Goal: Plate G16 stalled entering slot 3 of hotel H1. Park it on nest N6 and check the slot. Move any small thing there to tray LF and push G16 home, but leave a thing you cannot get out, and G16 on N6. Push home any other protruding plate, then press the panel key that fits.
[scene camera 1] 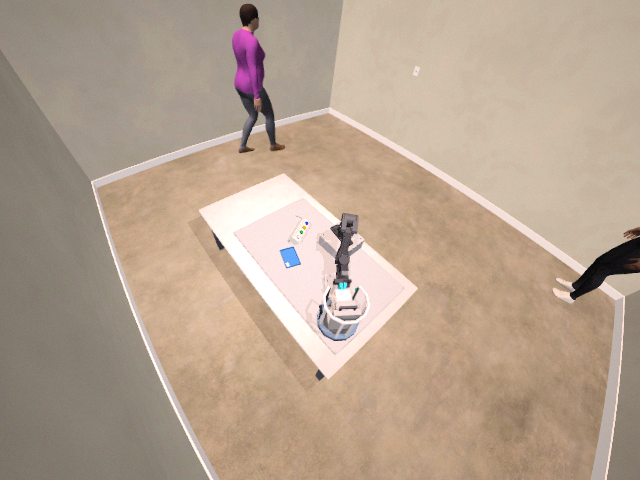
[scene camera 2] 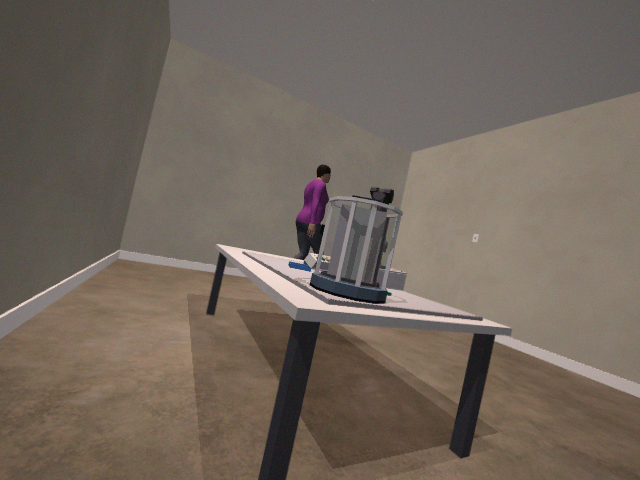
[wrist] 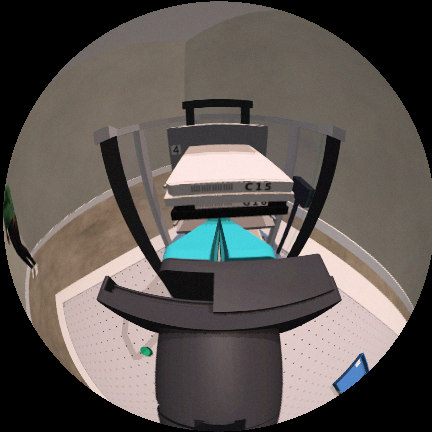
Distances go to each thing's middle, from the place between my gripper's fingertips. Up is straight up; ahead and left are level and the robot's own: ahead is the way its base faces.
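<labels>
The round plate rack [scene camera 2: 359, 236] is in my sight, and I find it 5 cm to the left of my hand, 4 cm below it and 4 cm ahead of it.
</labels>
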